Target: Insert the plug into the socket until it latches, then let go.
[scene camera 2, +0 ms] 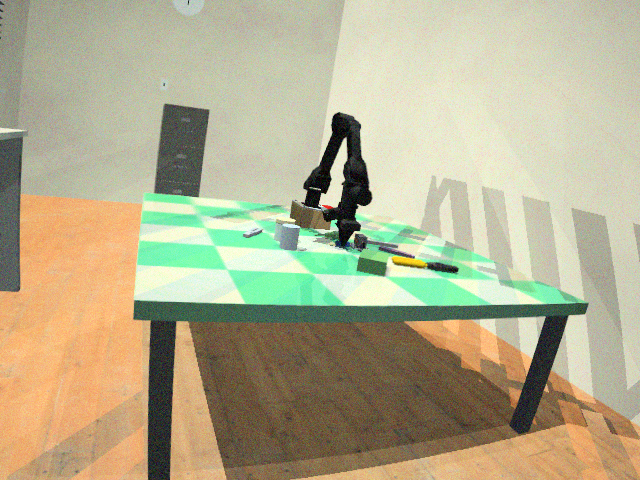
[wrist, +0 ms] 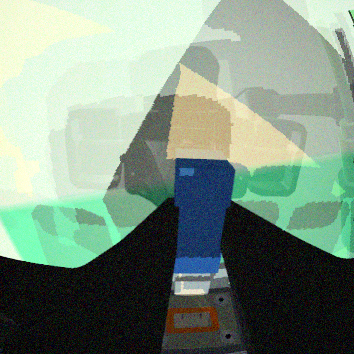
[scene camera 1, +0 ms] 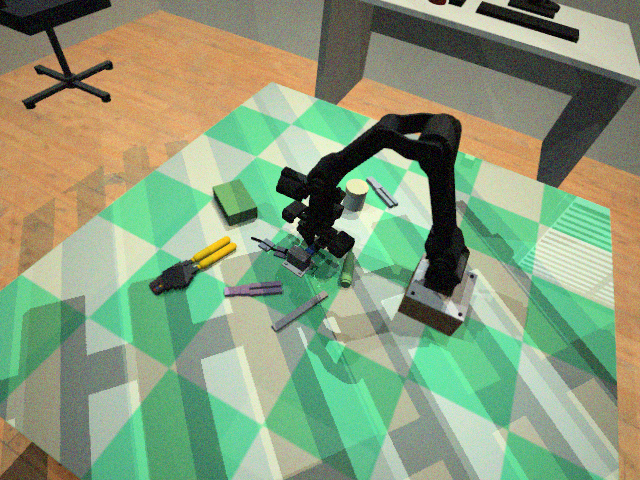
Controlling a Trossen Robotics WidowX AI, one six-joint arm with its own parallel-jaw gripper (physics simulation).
Labels:
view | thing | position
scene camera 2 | my gripper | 341,245
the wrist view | my gripper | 197,207
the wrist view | blue plug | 202,187
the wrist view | socket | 213,315
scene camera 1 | my gripper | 314,249
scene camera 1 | green block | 236,204
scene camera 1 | yellow-handled pliers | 179,275

